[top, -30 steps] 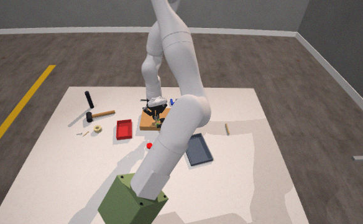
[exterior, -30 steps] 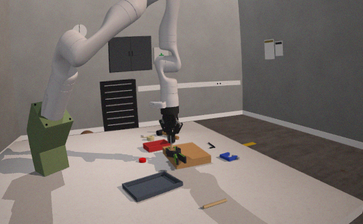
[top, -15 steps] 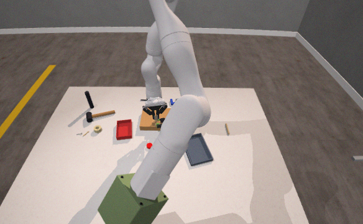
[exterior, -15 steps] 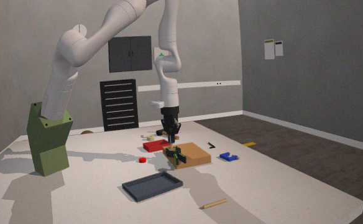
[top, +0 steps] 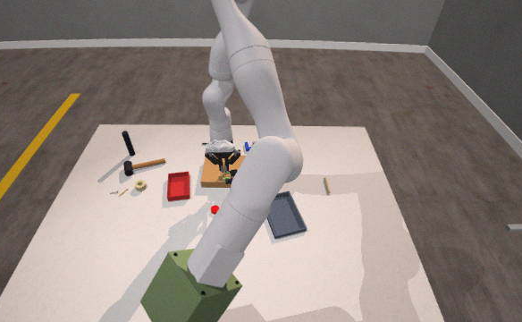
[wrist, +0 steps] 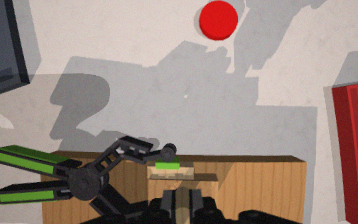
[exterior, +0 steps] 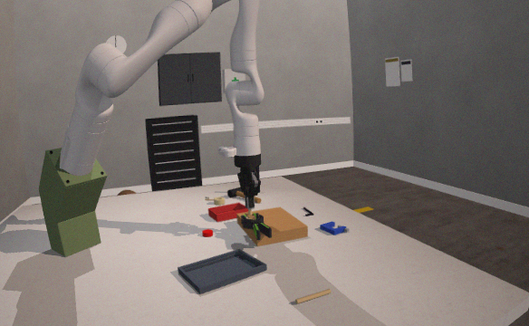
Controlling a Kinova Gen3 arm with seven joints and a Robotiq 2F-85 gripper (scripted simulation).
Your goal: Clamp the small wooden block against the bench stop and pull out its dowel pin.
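Now: hand 2 cm above the dowel pin. From my hand the other things lie so: wooden bench board (5 cm ahead, 3 cm to the right, 7 cm below); then red disc (11 cm behind, 7 cm to the left, 8 cm below); then red tray (3 cm ahead, 18 cm to the left, 9 cm below).
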